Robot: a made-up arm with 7 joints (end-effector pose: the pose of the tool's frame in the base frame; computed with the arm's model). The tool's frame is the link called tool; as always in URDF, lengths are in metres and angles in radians. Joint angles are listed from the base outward.
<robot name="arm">
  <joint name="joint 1" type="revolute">
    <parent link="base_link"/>
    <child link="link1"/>
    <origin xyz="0 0 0"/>
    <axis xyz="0 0.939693 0.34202"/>
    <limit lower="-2.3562" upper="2.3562" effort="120" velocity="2.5"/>
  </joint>
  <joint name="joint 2" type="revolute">
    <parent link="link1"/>
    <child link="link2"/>
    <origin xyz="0 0 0"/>
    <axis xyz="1 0 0"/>
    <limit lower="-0.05" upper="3.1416" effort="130" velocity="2.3"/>
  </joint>
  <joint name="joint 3" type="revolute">
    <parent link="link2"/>
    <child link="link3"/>
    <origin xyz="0 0 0"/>
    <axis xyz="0 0 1"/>
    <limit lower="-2.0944" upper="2.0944" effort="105" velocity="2.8"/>
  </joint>
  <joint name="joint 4" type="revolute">
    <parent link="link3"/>
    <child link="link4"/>
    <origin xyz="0.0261 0 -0.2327"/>
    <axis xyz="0 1 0"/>
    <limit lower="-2.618" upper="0.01" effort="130" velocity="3.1"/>
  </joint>
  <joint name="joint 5" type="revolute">
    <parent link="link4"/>
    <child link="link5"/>
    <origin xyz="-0.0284 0 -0.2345"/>
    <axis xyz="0 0 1"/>
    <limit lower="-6.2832" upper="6.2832" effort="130" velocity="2.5"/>
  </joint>
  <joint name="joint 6" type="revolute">
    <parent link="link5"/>
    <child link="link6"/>
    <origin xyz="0 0 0"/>
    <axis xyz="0 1 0"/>
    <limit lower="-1.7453" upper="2.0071" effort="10" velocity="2.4"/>
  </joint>
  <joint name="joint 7" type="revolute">
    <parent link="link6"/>
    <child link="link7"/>
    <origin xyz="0 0 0"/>
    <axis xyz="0 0 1"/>
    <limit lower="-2.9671" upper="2.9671" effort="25" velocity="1.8"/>
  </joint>
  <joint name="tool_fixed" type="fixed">
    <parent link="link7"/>
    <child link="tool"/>
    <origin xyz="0 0 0"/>
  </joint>
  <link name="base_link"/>
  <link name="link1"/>
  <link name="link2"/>
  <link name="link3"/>
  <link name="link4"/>
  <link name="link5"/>
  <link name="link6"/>
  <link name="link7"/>
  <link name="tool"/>
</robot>
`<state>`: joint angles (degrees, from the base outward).
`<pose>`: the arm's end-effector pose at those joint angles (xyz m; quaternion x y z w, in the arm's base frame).
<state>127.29 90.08 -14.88 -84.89 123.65 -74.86 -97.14</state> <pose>-0.2764 0.2627 -0.0128 0.5117 0.2765 -0.4883 0.6506</pose>
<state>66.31 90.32 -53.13 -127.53 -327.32 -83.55 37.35</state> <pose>-0.1376 0.1134 -0.1829 -0.5498 -0.4529 0.2439 0.6581</pose>
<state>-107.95 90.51 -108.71 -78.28 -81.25 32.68 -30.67</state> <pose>0.3348 0.1905 0.0951 -0.8218 -0.2485 0.4274 0.2831</pose>
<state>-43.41 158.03 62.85 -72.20 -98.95 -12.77 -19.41</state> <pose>-0.1880 -0.0640 0.3583 -0.8394 -0.4332 -0.1750 0.2776</pose>
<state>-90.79 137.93 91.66 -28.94 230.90 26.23 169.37</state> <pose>-0.3128 0.3271 0.1109 -0.0458 0.6054 -0.3623 0.7072</pose>
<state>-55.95 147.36 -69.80 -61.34 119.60 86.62 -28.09</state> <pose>-0.0090 0.3600 0.2343 0.1514 -0.1383 0.2699 0.9408</pose>
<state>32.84 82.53 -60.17 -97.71 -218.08 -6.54 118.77</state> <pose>-0.0572 0.2052 -0.2757 0.0377 -0.0459 -0.9970 0.0487</pose>
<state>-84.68 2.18 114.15 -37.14 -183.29 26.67 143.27</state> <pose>0.4489 0.0275 -0.0979 0.0356 -0.6485 0.5517 0.5233</pose>
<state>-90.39 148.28 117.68 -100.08 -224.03 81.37 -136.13</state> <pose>-0.3173 0.0693 -0.1066 -0.7975 -0.1095 0.0309 0.5926</pose>
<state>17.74 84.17 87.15 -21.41 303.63 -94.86 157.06</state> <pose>-0.0339 0.4661 0.0422 -0.3768 -0.6767 0.2275 0.5902</pose>
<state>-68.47 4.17 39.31 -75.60 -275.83 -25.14 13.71</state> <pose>0.3945 0.0425 0.0677 0.6319 0.5911 -0.4963 0.0708</pose>
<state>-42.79 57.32 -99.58 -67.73 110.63 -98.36 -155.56</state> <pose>0.2539 0.1402 -0.3014 0.8511 -0.2704 -0.4199 0.1617</pose>
